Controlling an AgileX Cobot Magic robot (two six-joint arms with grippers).
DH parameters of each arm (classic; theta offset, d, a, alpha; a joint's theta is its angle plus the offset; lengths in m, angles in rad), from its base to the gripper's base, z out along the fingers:
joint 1: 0 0.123 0 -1.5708
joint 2: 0.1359 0 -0.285 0
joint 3: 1.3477 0 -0.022 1.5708
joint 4: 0 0.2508 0 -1.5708
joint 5: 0 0 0.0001 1.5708
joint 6: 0 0.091 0 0
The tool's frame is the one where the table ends.
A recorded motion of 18 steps. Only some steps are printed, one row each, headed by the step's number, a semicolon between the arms.
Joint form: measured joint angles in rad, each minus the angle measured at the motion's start. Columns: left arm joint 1, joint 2, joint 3, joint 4, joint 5, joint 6; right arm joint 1, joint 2, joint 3, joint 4, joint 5, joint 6.
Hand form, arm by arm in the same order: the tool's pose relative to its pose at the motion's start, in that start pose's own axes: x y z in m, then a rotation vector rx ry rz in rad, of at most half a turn. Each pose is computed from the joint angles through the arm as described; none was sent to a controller.
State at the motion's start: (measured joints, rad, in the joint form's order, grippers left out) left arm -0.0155 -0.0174 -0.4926 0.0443 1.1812 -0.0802; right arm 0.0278 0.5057 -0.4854 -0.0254 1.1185 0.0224
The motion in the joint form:
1: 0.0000 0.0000 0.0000 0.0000 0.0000 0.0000; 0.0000 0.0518 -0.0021 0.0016 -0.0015 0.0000
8: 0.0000 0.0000 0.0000 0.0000 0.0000 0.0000; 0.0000 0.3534 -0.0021 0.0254 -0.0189 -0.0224
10: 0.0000 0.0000 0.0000 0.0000 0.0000 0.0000; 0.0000 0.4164 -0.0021 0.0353 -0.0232 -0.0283
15: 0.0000 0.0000 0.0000 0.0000 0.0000 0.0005; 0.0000 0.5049 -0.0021 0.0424 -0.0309 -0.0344
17: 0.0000 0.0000 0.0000 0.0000 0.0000 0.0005; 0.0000 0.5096 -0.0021 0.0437 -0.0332 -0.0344
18: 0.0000 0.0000 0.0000 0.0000 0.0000 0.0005; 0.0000 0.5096 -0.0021 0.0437 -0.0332 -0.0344
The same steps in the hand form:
1: 0.0000 0.0000 0.0000 0.0000 0.0000 0.0000; -0.0045 0.0003 0.0059 -0.0009 0.0482 -0.0004
8: 0.0000 0.0000 0.0000 0.0000 0.0000 0.0000; -0.0225 0.0034 0.0472 -0.0208 0.3326 -0.0150
10: 0.0000 0.0000 0.0000 0.0000 0.0000 0.0000; -0.0246 0.0045 0.0565 -0.0293 0.3914 -0.0153
15: 0.0000 0.0000 0.0000 0.0000 0.0000 0.0005; -0.0268 0.0053 0.0698 -0.0355 0.4721 -0.0170
17: 0.0000 0.0000 0.0000 0.0000 0.0000 0.0005; -0.0270 0.0055 0.0706 -0.0364 0.4745 -0.0161
18: 0.0000 0.0000 0.0000 0.0000 0.0000 0.0005; -0.0270 0.0055 0.0706 -0.0364 0.4745 -0.0161

